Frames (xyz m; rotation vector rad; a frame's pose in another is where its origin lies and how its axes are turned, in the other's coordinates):
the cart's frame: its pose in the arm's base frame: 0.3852 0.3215 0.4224 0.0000 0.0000 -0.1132
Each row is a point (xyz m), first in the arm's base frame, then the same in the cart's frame.
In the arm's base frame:
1: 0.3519 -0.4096 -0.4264
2: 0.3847 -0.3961 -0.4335
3: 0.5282 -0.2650 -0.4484
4: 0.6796 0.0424 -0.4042
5: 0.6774 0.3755 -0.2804
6: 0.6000 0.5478 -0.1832
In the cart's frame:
1: 0.0495 -0.7302 -0.8488
2: 0.0806 -0.7131 -0.8559
3: 0.2083 -0.5666 -0.8708
4: 0.3240 -0.2441 -0.8266
5: 0.2842 0.0867 -0.7028
6: 0.1879 0.2491 -0.6056

